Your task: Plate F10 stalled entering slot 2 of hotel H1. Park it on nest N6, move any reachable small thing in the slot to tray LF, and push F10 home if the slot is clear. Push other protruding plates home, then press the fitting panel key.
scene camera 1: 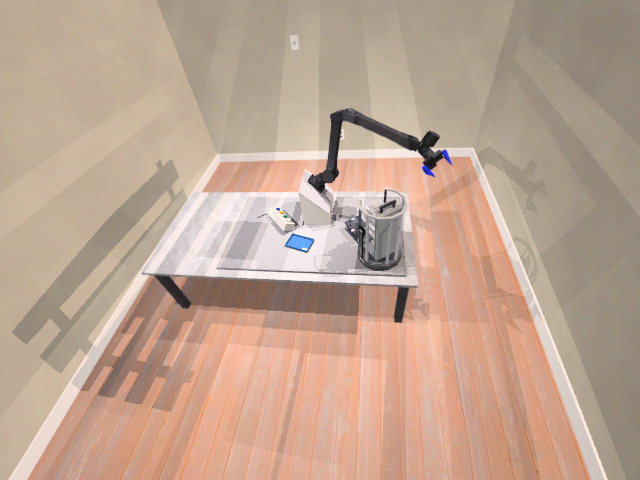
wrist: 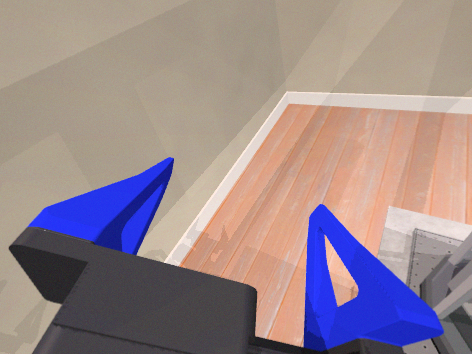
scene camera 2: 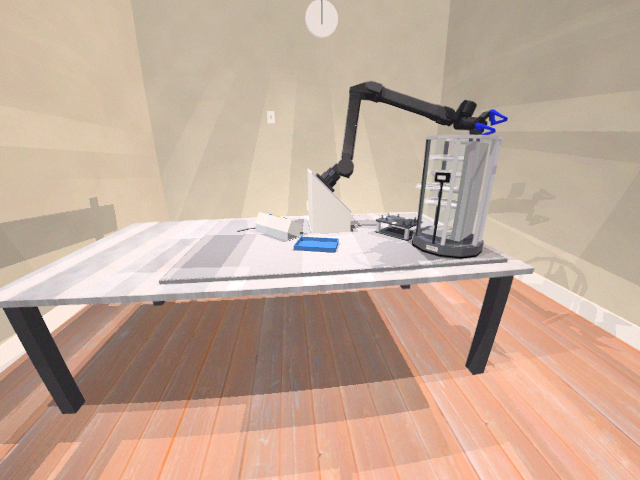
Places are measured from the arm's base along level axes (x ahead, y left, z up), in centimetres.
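Pixels of known places: gripper, fingertip midpoint: (scene camera 1: 443, 170) (wrist: 246, 188) (scene camera 2: 501, 124); arm's base at its link origin: (scene camera 1: 315, 184) (scene camera 2: 324, 184).
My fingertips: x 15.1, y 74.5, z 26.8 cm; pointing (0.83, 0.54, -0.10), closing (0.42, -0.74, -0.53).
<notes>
Ahead of a thing's pixels: the offset from my fingertips to its middle. "pt": to the spot under its first point. Level surfaces: height alone.
My gripper (scene camera 1: 442, 169) (scene camera 2: 499, 125) (wrist: 246, 188) is open and empty, raised above and beyond the right side of the hotel. The hotel @(dy -27.5, dx +21.1, dz -25.3 cm) (scene camera 1: 379, 266) (scene camera 2: 449, 249) (wrist: 457, 292) is a round, open-sided tower with a dark base at the table's right end. Several pale plates or shelves show inside it; one pale piece @(pt dy -38.8, dx +22.1, dz -23.2 cm) (scene camera 2: 424, 186) sticks out on the left. Plate F10 and any small thing in slot 2 cannot be made out. A dark pegged stand (scene camera 1: 354, 227) (scene camera 2: 395, 222) is left of the hotel; its label is unreadable. The blue tray @(dy -77.0, dx +21.5, dz -45.1 cm) (scene camera 1: 299, 241) (scene camera 2: 316, 250) lies mid-table. The panel @(dy -94.8, dx +5.6, dz -41.8 cm) (scene camera 1: 280, 219) (scene camera 2: 278, 228) has coloured keys.
The arm's white wedge base (scene camera 1: 314, 206) (scene camera 2: 326, 209) stands at the back of the table @(dz -47.2 cm) (scene camera 1: 180, 258) (scene camera 2: 77, 281), between the panel and the dark stand. A dark handle @(pt dy -24.5, dx +25.2, dz -5.3 cm) (scene camera 1: 387, 206) stands up at the hotel's top. The wrist view faces wall and floor, with the table's corner at right.
</notes>
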